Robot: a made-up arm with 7 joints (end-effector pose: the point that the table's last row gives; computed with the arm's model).
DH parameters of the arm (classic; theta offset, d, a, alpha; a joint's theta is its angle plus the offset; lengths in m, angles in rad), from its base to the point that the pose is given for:
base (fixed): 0 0 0 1.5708
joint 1: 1.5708 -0.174 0 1.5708
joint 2: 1.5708 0 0 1.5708
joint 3: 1.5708 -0.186 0 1.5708
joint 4: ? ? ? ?
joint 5: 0 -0.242 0 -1.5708
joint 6: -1.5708 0 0 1.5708
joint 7: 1.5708 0 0 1.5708
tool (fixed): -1.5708 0 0 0
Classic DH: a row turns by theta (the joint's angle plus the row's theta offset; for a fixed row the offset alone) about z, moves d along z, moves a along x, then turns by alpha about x.
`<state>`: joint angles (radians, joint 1 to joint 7).
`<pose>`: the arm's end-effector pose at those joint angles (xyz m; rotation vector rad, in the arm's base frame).
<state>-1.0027 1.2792 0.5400 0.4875 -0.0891 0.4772 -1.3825</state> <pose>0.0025 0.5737 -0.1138 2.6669 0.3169 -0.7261</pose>
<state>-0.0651 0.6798 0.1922 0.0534 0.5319 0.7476 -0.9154</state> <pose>-0.0089 0.4448 -0.3312 1.2162 0.8384 0.6038</pose>
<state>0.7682 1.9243 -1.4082 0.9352 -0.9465 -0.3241 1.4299</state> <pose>0.0686 0.5498 -0.0257 -0.0006 1.5339 -0.9988</pose>
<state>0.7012 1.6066 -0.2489 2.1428 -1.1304 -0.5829 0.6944</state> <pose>0.1817 0.2308 0.0905 -1.9084 -0.0397 2.4892</pose>
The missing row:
joint 4: 0 0 0 -1.5708
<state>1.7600 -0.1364 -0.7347 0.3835 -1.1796 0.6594 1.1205</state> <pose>0.3786 0.0581 0.1409 0.9719 -0.6210 -1.1145</pose>
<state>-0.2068 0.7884 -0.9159 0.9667 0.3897 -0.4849 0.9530</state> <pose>0.0489 0.2920 -0.3577 -0.9720 -0.3723 -1.0742</pose>
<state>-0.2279 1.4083 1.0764 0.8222 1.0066 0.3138 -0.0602</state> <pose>0.1039 0.5453 0.0758 0.7405 -1.6251 0.8989</pose>
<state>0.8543 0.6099 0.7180 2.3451 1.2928 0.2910 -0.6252</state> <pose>0.0468 0.2769 0.1320 -0.5218 -2.8839 0.7355</pose>
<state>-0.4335 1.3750 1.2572 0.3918 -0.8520 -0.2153 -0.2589</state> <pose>0.0286 0.5929 -0.0061 1.9131 -0.3483 -0.3105</pose>
